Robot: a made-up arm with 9 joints. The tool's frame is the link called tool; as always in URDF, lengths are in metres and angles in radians. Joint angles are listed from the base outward.
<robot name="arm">
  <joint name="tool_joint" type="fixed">
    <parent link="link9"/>
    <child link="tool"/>
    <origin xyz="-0.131 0.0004 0.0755" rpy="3.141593 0 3.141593"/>
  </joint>
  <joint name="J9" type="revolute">
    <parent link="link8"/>
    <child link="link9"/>
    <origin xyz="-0.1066 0.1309 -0.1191" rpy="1.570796 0 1.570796"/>
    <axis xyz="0 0 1"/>
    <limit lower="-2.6" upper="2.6"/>
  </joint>
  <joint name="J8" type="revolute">
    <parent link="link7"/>
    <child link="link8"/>
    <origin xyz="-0.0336 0.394 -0.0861" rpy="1.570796 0 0"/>
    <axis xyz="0 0 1"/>
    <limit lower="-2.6" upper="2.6"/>
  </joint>
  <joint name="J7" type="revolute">
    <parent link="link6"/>
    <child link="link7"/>
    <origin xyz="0.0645 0.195 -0.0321" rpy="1.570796 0 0"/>
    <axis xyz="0 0 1"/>
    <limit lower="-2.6" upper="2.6"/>
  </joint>
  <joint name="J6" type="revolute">
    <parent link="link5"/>
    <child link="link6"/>
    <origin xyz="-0.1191 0.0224 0.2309" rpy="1.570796 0 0"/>
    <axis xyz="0 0 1"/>
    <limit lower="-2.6" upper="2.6"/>
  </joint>
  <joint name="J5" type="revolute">
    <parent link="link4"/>
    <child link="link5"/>
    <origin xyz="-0.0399 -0.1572 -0.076" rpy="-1.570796 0 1.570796"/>
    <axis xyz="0 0 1"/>
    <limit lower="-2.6" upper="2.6"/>
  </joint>
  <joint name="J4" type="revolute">
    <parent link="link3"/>
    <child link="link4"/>
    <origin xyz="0.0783 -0.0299 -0.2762" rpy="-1.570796 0 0"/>
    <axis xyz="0 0 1"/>
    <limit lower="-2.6" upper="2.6"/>
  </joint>
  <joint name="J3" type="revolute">
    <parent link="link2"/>
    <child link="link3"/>
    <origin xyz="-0.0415 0.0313 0.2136" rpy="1.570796 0 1.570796"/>
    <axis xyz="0 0 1"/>
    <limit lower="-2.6" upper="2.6"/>
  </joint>
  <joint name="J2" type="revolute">
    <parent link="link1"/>
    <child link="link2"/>
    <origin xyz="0.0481 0.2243 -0.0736" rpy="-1.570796 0 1.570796"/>
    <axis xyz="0 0 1"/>
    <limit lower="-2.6" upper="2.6"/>
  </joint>
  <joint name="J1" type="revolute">
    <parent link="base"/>
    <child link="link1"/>
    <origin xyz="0 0 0.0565" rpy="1.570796 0 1.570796"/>
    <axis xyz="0 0 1"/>
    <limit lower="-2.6" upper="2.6"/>
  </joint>
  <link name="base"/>
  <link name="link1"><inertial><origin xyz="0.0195 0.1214 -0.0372"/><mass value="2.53"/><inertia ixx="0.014" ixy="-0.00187" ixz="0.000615" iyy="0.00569" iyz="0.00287" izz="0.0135"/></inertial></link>
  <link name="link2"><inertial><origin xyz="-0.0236 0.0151 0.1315"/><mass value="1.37"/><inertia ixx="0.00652" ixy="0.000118" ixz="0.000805" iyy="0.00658" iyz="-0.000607" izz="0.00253"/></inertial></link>
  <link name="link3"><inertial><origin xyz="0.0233 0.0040 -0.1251"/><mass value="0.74"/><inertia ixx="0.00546" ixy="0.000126" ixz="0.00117" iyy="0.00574" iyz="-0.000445" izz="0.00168"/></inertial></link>
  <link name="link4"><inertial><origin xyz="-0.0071 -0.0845 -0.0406"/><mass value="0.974"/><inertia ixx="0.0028" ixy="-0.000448" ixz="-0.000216" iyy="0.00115" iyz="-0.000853" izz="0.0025"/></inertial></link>
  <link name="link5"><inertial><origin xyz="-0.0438 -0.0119 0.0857"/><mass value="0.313"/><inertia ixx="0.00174" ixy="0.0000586" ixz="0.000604" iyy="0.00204" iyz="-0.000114" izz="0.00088"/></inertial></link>
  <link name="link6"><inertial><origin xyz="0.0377 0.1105 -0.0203"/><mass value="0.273"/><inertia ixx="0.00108" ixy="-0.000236" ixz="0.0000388" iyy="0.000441" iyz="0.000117" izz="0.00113"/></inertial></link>
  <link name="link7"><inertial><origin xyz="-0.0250 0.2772 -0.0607"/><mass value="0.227"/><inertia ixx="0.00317" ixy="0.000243" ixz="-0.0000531" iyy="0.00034" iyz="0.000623" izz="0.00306"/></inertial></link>
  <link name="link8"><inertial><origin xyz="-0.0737 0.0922 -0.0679"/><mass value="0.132"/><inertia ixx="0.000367" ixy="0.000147" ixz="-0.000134" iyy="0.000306" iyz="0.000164" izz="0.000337"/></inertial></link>
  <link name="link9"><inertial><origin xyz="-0.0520 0.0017 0.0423"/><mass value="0.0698"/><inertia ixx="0.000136" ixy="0" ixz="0.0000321" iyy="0.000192" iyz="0" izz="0.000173"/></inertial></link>
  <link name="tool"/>
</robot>
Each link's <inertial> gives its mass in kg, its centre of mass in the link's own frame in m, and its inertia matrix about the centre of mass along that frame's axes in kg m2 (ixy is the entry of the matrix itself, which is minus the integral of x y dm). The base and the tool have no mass. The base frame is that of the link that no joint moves.
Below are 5 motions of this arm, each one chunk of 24 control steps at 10 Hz.
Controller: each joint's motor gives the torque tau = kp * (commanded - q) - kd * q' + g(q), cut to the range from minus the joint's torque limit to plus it. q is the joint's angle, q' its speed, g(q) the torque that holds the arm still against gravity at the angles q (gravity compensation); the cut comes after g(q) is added. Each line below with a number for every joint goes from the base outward.
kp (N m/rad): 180 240 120 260 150 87 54 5.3 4.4
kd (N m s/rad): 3.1 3.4 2.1 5.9 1.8 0.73 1 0.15 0.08
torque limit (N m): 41 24 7.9 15 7.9 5.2 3.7 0.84 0.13
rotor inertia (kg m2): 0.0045 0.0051 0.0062 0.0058 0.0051 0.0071 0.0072 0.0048 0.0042
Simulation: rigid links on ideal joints. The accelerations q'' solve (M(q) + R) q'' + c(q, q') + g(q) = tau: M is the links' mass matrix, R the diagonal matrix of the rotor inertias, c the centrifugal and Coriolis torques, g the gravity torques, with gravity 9.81 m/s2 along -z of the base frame. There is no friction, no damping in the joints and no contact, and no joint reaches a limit. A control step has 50 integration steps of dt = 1/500 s. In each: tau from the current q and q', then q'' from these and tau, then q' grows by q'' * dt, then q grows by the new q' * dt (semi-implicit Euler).
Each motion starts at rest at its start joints. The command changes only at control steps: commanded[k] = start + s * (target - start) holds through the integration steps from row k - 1 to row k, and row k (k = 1, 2, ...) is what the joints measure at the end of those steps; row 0 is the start. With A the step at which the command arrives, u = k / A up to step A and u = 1 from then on. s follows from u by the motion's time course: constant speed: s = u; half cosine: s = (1 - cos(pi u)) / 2; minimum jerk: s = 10 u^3 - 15 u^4 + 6 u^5; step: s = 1 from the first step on.
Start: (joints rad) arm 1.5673 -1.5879 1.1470 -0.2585 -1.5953 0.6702 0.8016 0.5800 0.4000
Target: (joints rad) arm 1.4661 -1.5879 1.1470 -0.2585 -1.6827 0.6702 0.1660 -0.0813 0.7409
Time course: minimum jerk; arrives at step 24
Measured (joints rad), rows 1 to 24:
1: 1.5673 -1.5879 1.1470 -0.2585 -1.5954 0.6702 0.8012 0.5795 0.4003
2: 1.5669 -1.5879 1.1471 -0.2585 -1.5957 0.6703 0.7983 0.5760 0.4023
3: 1.5659 -1.5880 1.1470 -0.2585 -1.5964 0.6703 0.7910 0.5677 0.4067
4: 1.5637 -1.5881 1.1467 -0.2584 -1.5977 0.6703 0.7779 0.5535 0.4142
5: 1.5604 -1.5882 1.1463 -0.2584 -1.5999 0.6701 0.7587 0.5330 0.4250
6: 1.5562 -1.5883 1.1459 -0.2584 -1.6029 0.6699 0.7331 0.5059 0.4392
7: 1.5510 -1.5885 1.1456 -0.2584 -1.6068 0.6698 0.7014 0.4722 0.4567
8: 1.5450 -1.5886 1.1453 -0.2585 -1.6116 0.6696 0.6640 0.4327 0.4772
9: 1.5381 -1.5887 1.1449 -0.2585 -1.6171 0.6694 0.6219 0.3884 0.5001
10: 1.5306 -1.5888 1.1445 -0.2586 -1.6231 0.6691 0.5758 0.3403 0.5250
11: 1.5227 -1.5889 1.1442 -0.2587 -1.6296 0.6688 0.5273 0.2896 0.5511
12: 1.5147 -1.5889 1.1440 -0.2588 -1.6365 0.6687 0.4776 0.2378 0.5777
13: 1.5068 -1.5889 1.1439 -0.2589 -1.6433 0.6685 0.4281 0.1862 0.6041
14: 1.4991 -1.5889 1.1439 -0.2590 -1.6501 0.6684 0.3800 0.1363 0.6296
15: 1.4918 -1.5889 1.1440 -0.2591 -1.6566 0.6684 0.3348 0.0895 0.6535
16: 1.4853 -1.5888 1.1441 -0.2591 -1.6625 0.6685 0.2936 0.0470 0.6752
17: 1.4796 -1.5887 1.1444 -0.2592 -1.6678 0.6686 0.2575 0.0099 0.6941
18: 1.4749 -1.5886 1.1447 -0.2591 -1.6724 0.6688 0.2272 -0.0211 0.7099
19: 1.4712 -1.5885 1.1451 -0.2591 -1.6761 0.6691 0.2032 -0.0455 0.7222
20: 1.4685 -1.5883 1.1455 -0.2590 -1.6789 0.6693 0.1856 -0.0631 0.7312
21: 1.4668 -1.5882 1.1459 -0.2588 -1.6808 0.6696 0.1741 -0.0744 0.7370
22: 1.4660 -1.5881 1.1463 -0.2587 -1.6820 0.6698 0.1680 -0.0802 0.7400
23: 1.4659 -1.5880 1.1467 -0.2586 -1.6825 0.6701 0.1659 -0.0818 0.7409
24: 1.4661 -1.5879 1.1470 -0.2585 -1.6827 0.6702 0.1660 -0.0814 0.7409

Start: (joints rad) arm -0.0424 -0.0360 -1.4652 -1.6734 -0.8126 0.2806 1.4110 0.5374 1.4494
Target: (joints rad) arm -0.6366 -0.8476 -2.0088 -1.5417 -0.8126 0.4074 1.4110 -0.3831 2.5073
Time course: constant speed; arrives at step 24
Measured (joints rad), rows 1 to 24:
1: -0.0696 -0.0740 -1.4768 -1.6690 -0.8201 0.2863 1.4311 0.4988 1.5151
2: -0.0964 -0.1186 -1.5159 -1.6626 -0.8084 0.2864 1.4072 0.4631 1.5484
3: -0.1295 -0.1568 -1.5476 -1.6540 -0.8038 0.2947 1.3961 0.4062 1.5895
4: -0.1557 -0.1816 -1.5645 -1.6472 -0.8081 0.3055 1.4048 0.3645 1.6416
5: -0.1737 -0.2114 -1.5786 -1.6440 -0.8132 0.3092 1.4155 0.3388 1.6845
6: -0.1932 -0.2510 -1.6012 -1.6413 -0.8125 0.3087 1.4147 0.3104 1.7272
7: -0.2211 -0.2877 -1.6294 -1.6349 -0.8091 0.3144 1.4077 0.2663 1.7693
8: -0.2527 -0.3185 -1.6546 -1.6265 -0.8081 0.3249 1.4055 0.2170 1.8156
9: -0.2776 -0.3506 -1.6757 -1.6205 -0.8092 0.3310 1.4078 0.1784 1.8605
10: -0.2968 -0.3862 -1.6958 -1.6174 -0.8105 0.3324 1.4103 0.1483 1.9033
11: -0.3191 -0.4205 -1.7176 -1.6131 -0.8110 0.3365 1.4113 0.1144 1.9468
12: -0.3472 -0.4529 -1.7414 -1.6062 -0.8104 0.3444 1.4104 0.0729 1.9916
13: -0.3748 -0.4870 -1.7661 -1.5996 -0.8092 0.3507 1.4082 0.0297 2.0360
14: -0.3987 -0.5222 -1.7893 -1.5946 -0.8089 0.3546 1.4074 -0.0094 2.0797
15: -0.4215 -0.5555 -1.8104 -1.5898 -0.8099 0.3594 1.4091 -0.0445 2.1236
16: -0.4458 -0.5878 -1.8317 -1.5844 -0.8107 0.3653 1.4111 -0.0796 2.1678
17: -0.4711 -0.6220 -1.8550 -1.5787 -0.8103 0.3705 1.4104 -0.1182 2.2118
18: -0.4967 -0.6569 -1.8792 -1.5731 -0.8094 0.3755 1.4086 -0.1595 2.2558
19: -0.5221 -0.6906 -1.9022 -1.5674 -0.8093 0.3811 1.4083 -0.1992 2.3000
20: -0.5465 -0.7238 -1.9241 -1.5620 -0.8098 0.3865 1.4094 -0.2358 2.3441
21: -0.5702 -0.7574 -1.9461 -1.5569 -0.8102 0.3913 1.4102 -0.2720 2.3880
22: -0.5950 -0.7912 -1.9689 -1.5515 -0.8101 0.3964 1.4101 -0.3101 2.4320
23: -0.6206 -0.8251 -1.9922 -1.5457 -0.8098 0.4020 1.4096 -0.3495 2.4761
24: -0.6458 -0.8592 -2.0153 -1.5401 -0.8095 0.4072 1.4091 -0.3887 2.5201

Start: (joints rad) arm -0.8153 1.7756 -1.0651 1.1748 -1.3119 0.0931 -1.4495 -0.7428 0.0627
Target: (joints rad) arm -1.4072 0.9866 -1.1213 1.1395 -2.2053 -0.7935 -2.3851 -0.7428 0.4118
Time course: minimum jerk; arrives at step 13
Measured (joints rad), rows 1 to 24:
1: -0.8181 1.7723 -1.0647 1.1748 -1.3154 0.0881 -1.4532 -0.7405 0.0646
2: -0.8349 1.7523 -1.0628 1.1748 -1.3364 0.0601 -1.4765 -0.7318 0.0757
3: -0.8723 1.7070 -1.0606 1.1739 -1.3847 0.0033 -1.5305 -0.7272 0.0984
4: -0.9294 1.6350 -1.0600 1.1726 -1.4634 -0.0831 -1.6141 -0.7269 0.1329
5: -1.0023 1.5399 -1.0623 1.1711 -1.5693 -0.1925 -1.7204 -0.7270 0.1768
6: -1.0848 1.4299 -1.0684 1.1686 -1.6936 -0.3151 -1.8420 -0.7272 0.2266
7: -1.1697 1.3150 -1.0772 1.1645 -1.8241 -0.4387 -1.9704 -0.7285 0.2775
8: -1.2497 1.2062 -1.0871 1.1590 -1.9478 -0.5520 -2.0960 -0.7314 0.3243
9: -1.3174 1.1139 -1.0969 1.1530 -2.0532 -0.6482 -2.2085 -0.7369 0.3631
10: -1.3672 1.0454 -1.1058 1.1475 -2.1323 -0.7211 -2.2967 -0.7425 0.3908
11: -1.3964 1.0041 -1.1130 1.1433 -2.1812 -0.7683 -2.3539 -0.7458 0.4065
12: -1.4071 0.9879 -1.1184 1.1406 -2.2021 -0.7900 -2.3801 -0.7456 0.4120
13: -1.4072 0.9866 -1.1212 1.1395 -2.2053 -0.7938 -2.3851 -0.7434 0.4117
14: -1.4071 0.9867 -1.1216 1.1395 -2.2054 -0.7936 -2.3847 -0.7418 0.4119
15: -1.4073 0.9865 -1.1212 1.1395 -2.2053 -0.7934 -2.3852 -0.7429 0.4117
16: -1.4072 0.9867 -1.1213 1.1395 -2.2052 -0.7936 -2.3853 -0.7434 0.4119
17: -1.4072 0.9866 -1.1213 1.1395 -2.2054 -0.7935 -2.3850 -0.7425 0.4117
18: -1.4072 0.9866 -1.1213 1.1395 -2.2053 -0.7935 -2.3851 -0.7426 0.4118
19: -1.4072 0.9866 -1.1213 1.1395 -2.2053 -0.7935 -2.3852 -0.7430 0.4118
20: -1.4072 0.9866 -1.1213 1.1395 -2.2053 -0.7935 -2.3851 -0.7428 0.4118
21: -1.4072 0.9866 -1.1213 1.1395 -2.2053 -0.7935 -2.3851 -0.7427 0.4118
22: -1.4072 0.9866 -1.1213 1.1395 -2.2053 -0.7935 -2.3851 -0.7428 0.4118
23: -1.4072 0.9866 -1.1213 1.1395 -2.2053 -0.7935 -2.3851 -0.7428 0.4118
24: -1.4072 0.9866 -1.1213 1.1395 -2.2053 -0.7935 -2.3851 -0.7428 0.4118

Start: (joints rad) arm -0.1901 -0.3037 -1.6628 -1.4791 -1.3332 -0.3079 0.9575 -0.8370 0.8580
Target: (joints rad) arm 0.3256 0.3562 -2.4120 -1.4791 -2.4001 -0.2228 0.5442 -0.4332 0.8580
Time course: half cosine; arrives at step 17
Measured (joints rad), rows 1 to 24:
1: -0.1854 -0.2974 -1.6704 -1.4788 -1.3414 -0.3071 0.9511 -0.8374 0.8584
2: -0.1714 -0.2780 -1.6901 -1.4783 -1.3676 -0.3038 0.9377 -0.8310 0.8589
3: -0.1473 -0.2466 -1.7189 -1.4788 -1.4121 -0.2983 0.9221 -0.8106 0.8588
4: -0.1145 -0.2065 -1.7583 -1.4801 -1.4721 -0.2925 0.9011 -0.7823 0.8582
5: -0.0770 -0.1598 -1.8086 -1.4809 -1.5448 -0.2863 0.8728 -0.7534 0.8580
6: -0.0364 -0.1068 -1.8675 -1.4810 -1.6281 -0.2792 0.8390 -0.7230 0.8585
7: 0.0083 -0.0488 -1.9315 -1.4814 -1.7198 -0.2715 0.8031 -0.6886 0.8588
8: 0.0568 0.0116 -1.9985 -1.4824 -1.8169 -0.2638 0.7669 -0.6499 0.8586
9: 0.1056 0.0724 -2.0669 -1.4834 -1.9157 -0.2563 0.7301 -0.6104 0.8582
10: 0.1518 0.1316 -2.1349 -1.4837 -2.0125 -0.2489 0.6929 -0.5737 0.8583
11: 0.1948 0.1871 -2.1998 -1.4835 -2.1042 -0.2421 0.6572 -0.5401 0.8585
12: 0.2345 0.2373 -2.2590 -1.4834 -2.1880 -0.2361 0.6254 -0.5086 0.8583
13: 0.2687 0.2805 -2.3104 -1.4833 -2.2610 -0.2308 0.5983 -0.4802 0.8580
14: 0.2954 0.3153 -2.3525 -1.4827 -2.3205 -0.2265 0.5759 -0.4575 0.8579
15: 0.3141 0.3402 -2.3841 -1.4818 -2.3643 -0.2236 0.5591 -0.4419 0.8579
16: 0.3249 0.3543 -2.4039 -1.4809 -2.3913 -0.2223 0.5488 -0.4326 0.8578
17: 0.3270 0.3573 -2.4110 -1.4799 -2.4005 -0.2224 0.5458 -0.4295 0.8576
18: 0.3252 0.3558 -2.4122 -1.4789 -2.4000 -0.2230 0.5440 -0.4331 0.8580
19: 0.3250 0.3556 -2.4129 -1.4786 -2.3996 -0.2232 0.5425 -0.4363 0.8583
20: 0.3258 0.3561 -2.4120 -1.4791 -2.4002 -0.2228 0.5442 -0.4336 0.8579
21: 0.3260 0.3567 -2.4114 -1.4794 -2.4004 -0.2225 0.5452 -0.4313 0.8578
22: 0.3254 0.3564 -2.4118 -1.4792 -2.4001 -0.2227 0.5444 -0.4326 0.8581
23: 0.3254 0.3559 -2.4124 -1.4789 -2.3999 -0.2230 0.5436 -0.4343 0.8581
24: 0.3258 0.3559 -2.4122 -1.4790 -2.4000 -0.2230 0.5439 -0.4338 0.8580

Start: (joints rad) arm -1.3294 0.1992 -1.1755 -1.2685 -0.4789 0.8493 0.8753 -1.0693 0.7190
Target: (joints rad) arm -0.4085 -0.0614 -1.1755 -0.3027 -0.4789 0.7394 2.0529 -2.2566 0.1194
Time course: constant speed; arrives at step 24
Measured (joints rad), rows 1 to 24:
1: -1.2859 0.1843 -1.1749 -1.2255 -0.4778 0.8540 0.9289 -1.1181 0.6862
2: -1.2438 0.1740 -1.1702 -1.1879 -0.4804 0.8480 0.9792 -1.1696 0.6608
3: -1.2072 0.1631 -1.1713 -1.1475 -0.4799 0.8430 1.0277 -1.2184 0.6360
4: -1.1707 0.1530 -1.1734 -1.1061 -0.4788 0.8394 1.0749 -1.2684 0.6124
5: -1.1314 0.1419 -1.1722 -1.0664 -0.4797 0.8337 1.1247 -1.3185 0.5869
6: -1.0919 0.1306 -1.1712 -1.0270 -0.4804 0.8280 1.1745 -1.3673 0.5613
7: -1.0542 0.1201 -1.1721 -0.9865 -0.4800 0.8235 1.2226 -1.4177 0.5369
8: -1.0165 0.1096 -1.1724 -0.9460 -0.4799 0.8188 1.2712 -1.4676 0.5122
9: -0.9777 0.0986 -1.1717 -0.9061 -0.4805 0.8134 1.3209 -1.5168 0.4870
10: -0.9390 0.0877 -1.1716 -0.8661 -0.4807 0.8082 1.3700 -1.5664 0.4619
11: -0.9009 0.0771 -1.1720 -0.8258 -0.4805 0.8033 1.4185 -1.6165 0.4372
12: -0.8626 0.0664 -1.1719 -0.7856 -0.4807 0.7984 1.4676 -1.6661 0.4123
13: -0.8240 0.0555 -1.1716 -0.7456 -0.4811 0.7932 1.5170 -1.7155 0.3873
14: -0.7856 0.0447 -1.1716 -0.7055 -0.4812 0.7881 1.5659 -1.7652 0.3623
15: -0.7473 0.0340 -1.1717 -0.6652 -0.4812 0.7831 1.6147 -1.8151 0.3374
16: -0.7089 0.0233 -1.1716 -0.6251 -0.4814 0.7781 1.6639 -1.8647 0.3125
17: -0.6704 0.0125 -1.1715 -0.5850 -0.4816 0.7730 1.7131 -1.9143 0.2875
18: -0.6320 0.0017 -1.1715 -0.5448 -0.4817 0.7680 1.7621 -1.9640 0.2625
19: -0.5936 -0.0090 -1.1715 -0.5047 -0.4818 0.7630 1.8111 -2.0138 0.2375
20: -0.5552 -0.0198 -1.1714 -0.4645 -0.4820 0.7580 1.8603 -2.0635 0.2126
21: -0.5167 -0.0305 -1.1714 -0.4244 -0.4821 0.7530 1.9094 -2.1133 0.1876
22: -0.4783 -0.0413 -1.1714 -0.3842 -0.4822 0.7481 1.9585 -2.1631 0.1626
23: -0.4399 -0.0521 -1.1714 -0.3440 -0.4824 0.7432 2.0076 -2.2130 0.1376
24: -0.4014 -0.0629 -1.1714 -0.3039 -0.4825 0.7385 2.0568 -2.2629 0.1126

